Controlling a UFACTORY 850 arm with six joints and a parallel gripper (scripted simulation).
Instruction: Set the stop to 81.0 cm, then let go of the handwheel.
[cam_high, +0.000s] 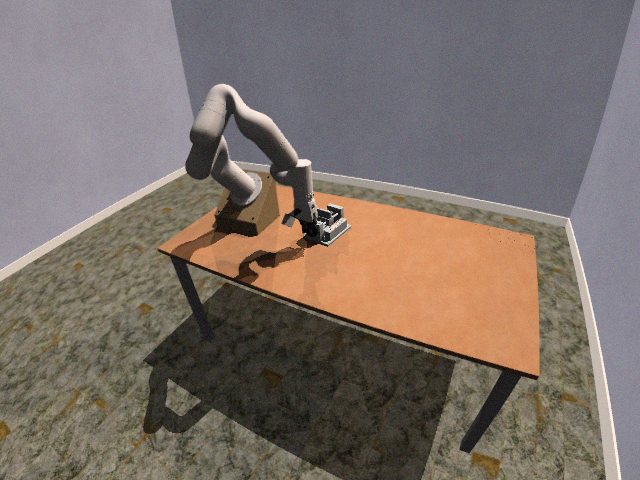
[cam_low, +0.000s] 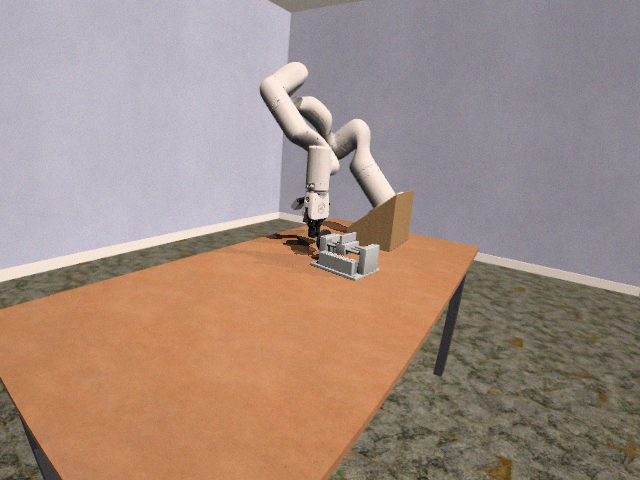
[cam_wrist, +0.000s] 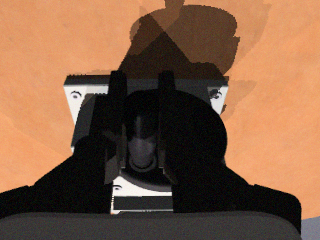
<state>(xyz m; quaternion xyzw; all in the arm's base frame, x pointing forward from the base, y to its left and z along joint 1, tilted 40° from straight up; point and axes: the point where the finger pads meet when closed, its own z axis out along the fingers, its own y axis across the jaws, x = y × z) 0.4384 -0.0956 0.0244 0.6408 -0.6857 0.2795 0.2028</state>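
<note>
My gripper is now 2 cm to the right of the handwheel and 1 cm above it. Also, from my hand: grey stop fixture (1 cm ahead, 15 cm to the left, 1 cm below).
</note>
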